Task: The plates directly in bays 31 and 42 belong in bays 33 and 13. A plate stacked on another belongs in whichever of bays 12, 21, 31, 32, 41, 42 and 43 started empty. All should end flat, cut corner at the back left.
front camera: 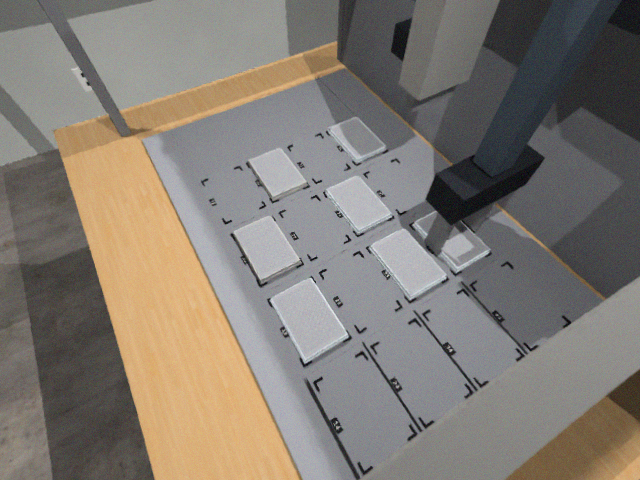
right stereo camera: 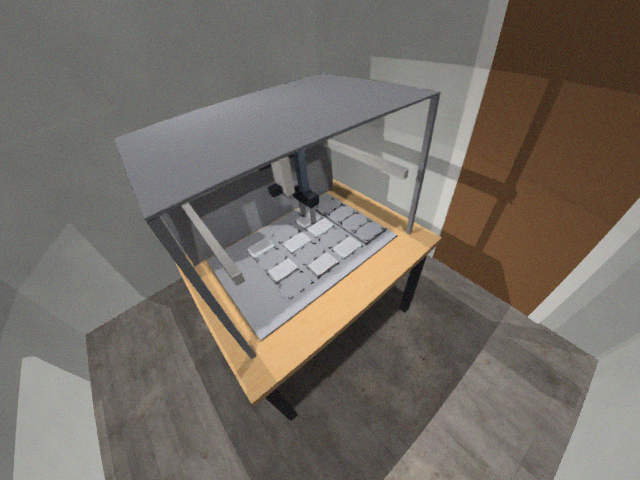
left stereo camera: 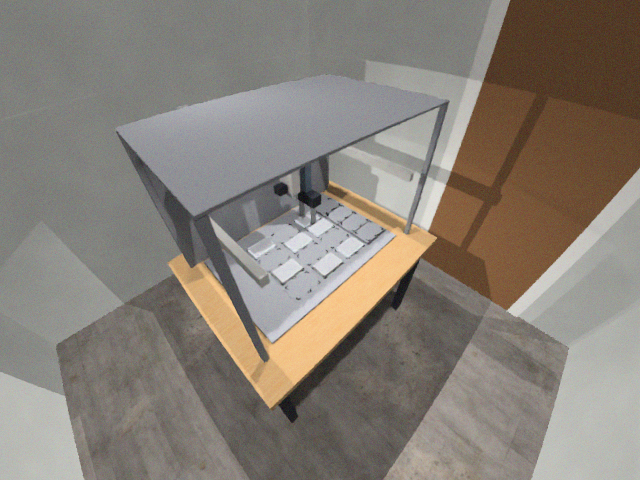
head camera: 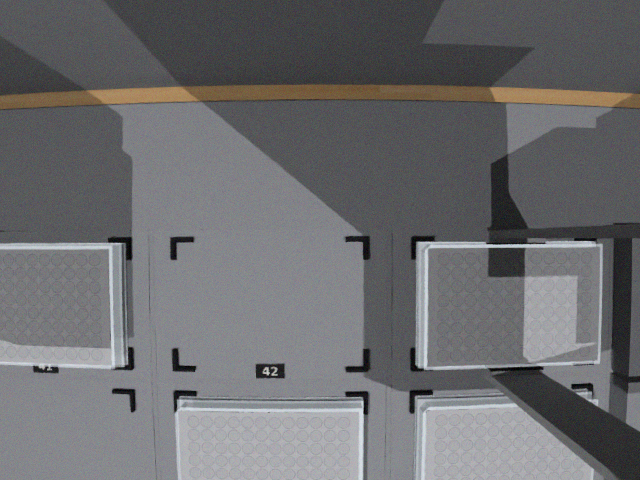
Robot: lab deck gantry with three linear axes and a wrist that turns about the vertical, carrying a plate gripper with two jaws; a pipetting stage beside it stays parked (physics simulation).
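Pixels of known places: gripper, between the fingertips: [front camera: 450, 237] [right stereo camera: 308, 219] [left stereo camera: 307, 218] [head camera: 511, 304]; robot's base, origin of its link: [front camera: 203, 182] [right stereo camera: 290, 298] [left stereo camera: 298, 299].
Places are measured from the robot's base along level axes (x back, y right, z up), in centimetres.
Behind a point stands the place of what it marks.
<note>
A pale plate [front camera: 469, 246] @[x -42.9, y -37.6, z 1.4 cm] [head camera: 465, 310] @[x -35.7, y -36.2, z 1.4 cm] lies flat in bay 43, its cut corner at the back left in the head view. My gripper [front camera: 454, 238] @[x -39.2, y -36.4, z 0.7 cm] [head camera: 516, 305] @[x -39.2, y -36.4, z 0.7 cm] [left stereo camera: 307, 219] @[x -39.2, y -36.4, z 0.7 cm] [right stereo camera: 308, 219] @[x -39.2, y -36.4, z 0.7 cm] is down around it; the jaws meet its front and back edges and look shut on it. The far jaw is mostly hidden in the front view. One plate [front camera: 310, 320] @[x -40.2, y -4.2, z 1.4 cm] lies in bay 13 and another plate [front camera: 408, 263] @[x -39.9, y -25.3, z 1.5 cm] [head camera: 475, 439] @[x -36.6, y -27.4, z 1.4 cm] in bay 33, both flat. A plate [front camera: 357, 138] @[x -6.9, y -36.2, z 1.4 cm] [head camera: 56, 299] @[x -8.6, y -36.9, z 1.4 cm] lies in bay 41, its left side outside the head view. Bays 31 and 42 hold no plate.
Other plates lie in bay 12 (a plate [front camera: 267, 249] @[x -23.8, y -4.2, z 1.4 cm]), bay 21 (a plate [front camera: 278, 173] @[x -7.4, y -15.0, z 1.4 cm]) and bay 32 (a plate [front camera: 359, 204] @[x -23.7, y -25.4, z 1.4 cm] [head camera: 268, 444] @[x -22.8, y -27.4, z 1.4 cm]). The parked pipetting stage [front camera: 439, 51] hangs at the back. A wooden edge [head camera: 330, 93] @[x -27.1, y -51.3, z -1.0 cm] runs behind the deck.
</note>
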